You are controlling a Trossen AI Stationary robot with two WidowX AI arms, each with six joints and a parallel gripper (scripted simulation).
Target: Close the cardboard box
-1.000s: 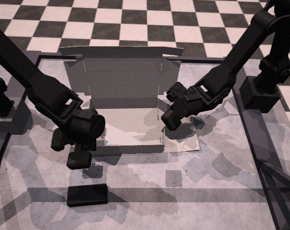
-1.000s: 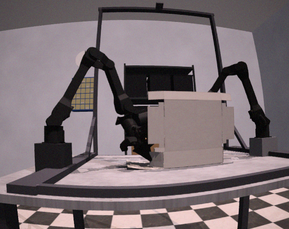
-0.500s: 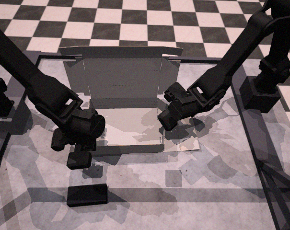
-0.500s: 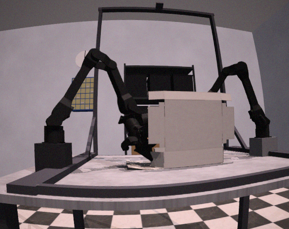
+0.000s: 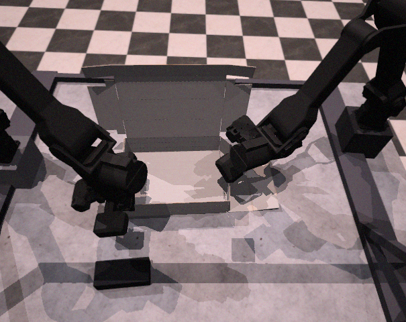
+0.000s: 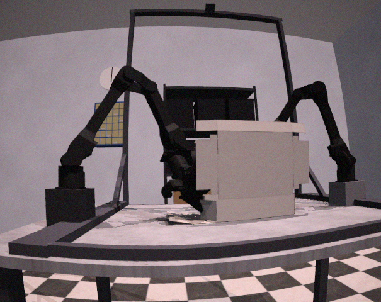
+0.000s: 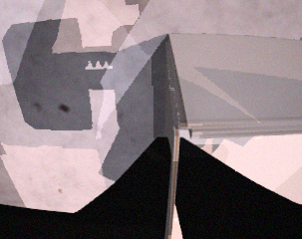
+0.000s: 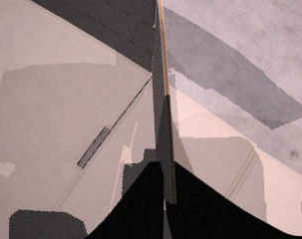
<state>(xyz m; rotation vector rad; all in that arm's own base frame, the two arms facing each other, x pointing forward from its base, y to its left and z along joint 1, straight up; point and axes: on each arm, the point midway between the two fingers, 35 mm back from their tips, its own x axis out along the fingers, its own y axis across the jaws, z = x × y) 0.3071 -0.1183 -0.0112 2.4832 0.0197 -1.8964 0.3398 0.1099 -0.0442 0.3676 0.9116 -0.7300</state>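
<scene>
Right now the black block is 140 mm behind my left hand, 10 mm to the left of it and 60 mm below it.
</scene>
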